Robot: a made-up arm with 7 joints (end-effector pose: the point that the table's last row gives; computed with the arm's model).
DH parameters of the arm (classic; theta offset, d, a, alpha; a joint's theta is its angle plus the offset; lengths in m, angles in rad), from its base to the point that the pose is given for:
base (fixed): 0 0 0 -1.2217
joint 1: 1.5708 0 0 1.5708
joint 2: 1.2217 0 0 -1.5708
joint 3: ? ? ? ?
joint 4: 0 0 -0.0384 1.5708
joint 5: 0 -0.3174 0 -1.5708
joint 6: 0 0 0 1.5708
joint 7: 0 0 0 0
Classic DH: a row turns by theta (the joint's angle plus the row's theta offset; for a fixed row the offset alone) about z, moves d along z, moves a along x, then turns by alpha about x.
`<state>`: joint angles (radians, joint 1 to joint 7).
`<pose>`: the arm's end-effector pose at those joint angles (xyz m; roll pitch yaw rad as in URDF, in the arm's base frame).
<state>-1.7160 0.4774 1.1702 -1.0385 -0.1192 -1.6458 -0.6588</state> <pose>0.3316 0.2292 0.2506 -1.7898 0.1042 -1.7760</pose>
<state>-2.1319 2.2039 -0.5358 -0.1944 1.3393 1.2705 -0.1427</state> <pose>-0.1232 0.4779 0.1405 -1.5601 -0.5476 2.1565</pose>
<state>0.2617 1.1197 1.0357 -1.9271 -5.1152 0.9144 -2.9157</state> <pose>0.1935 0.2468 0.1612 0.9767 1.4245 -1.9057</pose>
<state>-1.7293 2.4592 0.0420 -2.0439 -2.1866 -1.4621 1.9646</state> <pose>-0.1037 -0.0462 0.3119 2.3538 0.0313 -0.5315</pose>
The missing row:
joint 3: -1.5708 -0.1923 0.0216 -1.5708
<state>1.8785 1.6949 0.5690 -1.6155 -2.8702 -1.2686 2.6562</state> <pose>0.0375 0.3437 -0.2078 -1.4060 1.4933 -2.6180</pose>
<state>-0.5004 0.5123 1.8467 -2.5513 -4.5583 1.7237 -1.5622</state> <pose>-0.0960 0.1824 0.1141 2.0358 -0.0667 -1.7041</pose>
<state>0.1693 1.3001 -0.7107 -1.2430 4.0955 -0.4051 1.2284</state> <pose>0.1713 0.2765 -0.3155 0.0331 0.3950 -2.1352</pose>
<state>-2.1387 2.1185 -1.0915 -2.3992 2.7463 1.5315 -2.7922</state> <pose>0.1309 -0.0489 0.2251 0.2731 0.3945 2.4701</pose>
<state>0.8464 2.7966 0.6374 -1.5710 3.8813 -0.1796 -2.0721</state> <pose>0.4100 -0.0067 -0.0036 0.9493 -0.6906 -1.3078</pose>
